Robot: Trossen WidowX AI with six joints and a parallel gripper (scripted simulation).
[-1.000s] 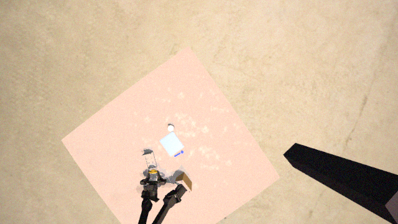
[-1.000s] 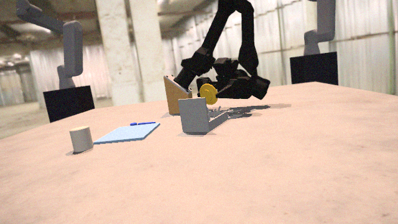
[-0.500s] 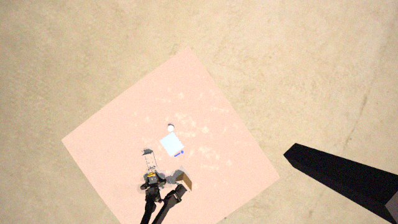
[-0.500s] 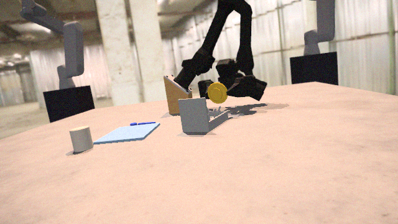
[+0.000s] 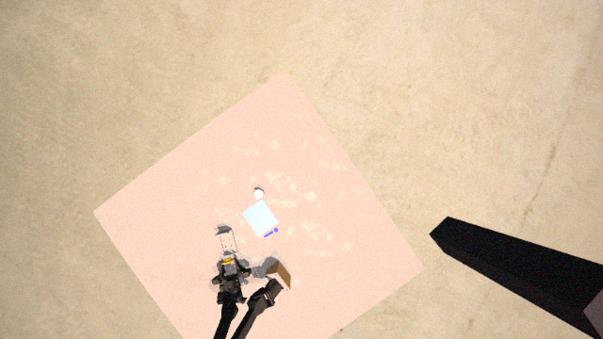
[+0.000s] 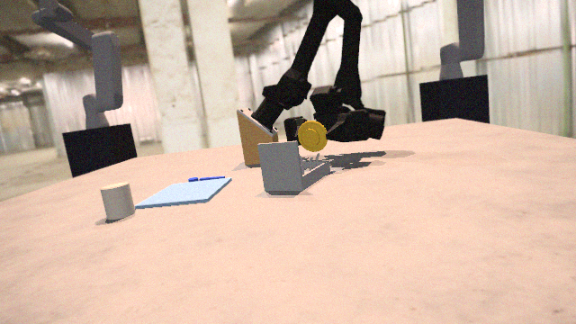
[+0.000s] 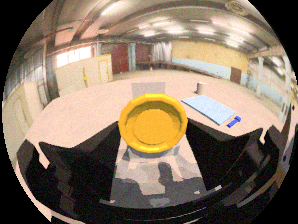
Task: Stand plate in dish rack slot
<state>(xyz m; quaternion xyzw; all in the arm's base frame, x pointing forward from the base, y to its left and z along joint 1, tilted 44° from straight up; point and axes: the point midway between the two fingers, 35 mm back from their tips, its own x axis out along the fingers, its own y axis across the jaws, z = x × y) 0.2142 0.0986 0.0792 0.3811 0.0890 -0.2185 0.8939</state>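
Right now my gripper tip is 60 mm short of the grey dish rack, 30 mm to the left of it and 40 mm above it. The rest, counted from my gripper tip: light blue mat (40 mm ahead, 240 mm to the right, 60 mm below); then yellow plate (10 mm behind); then blue spoon (50 mm behind, 240 mm to the right, 60 mm below).
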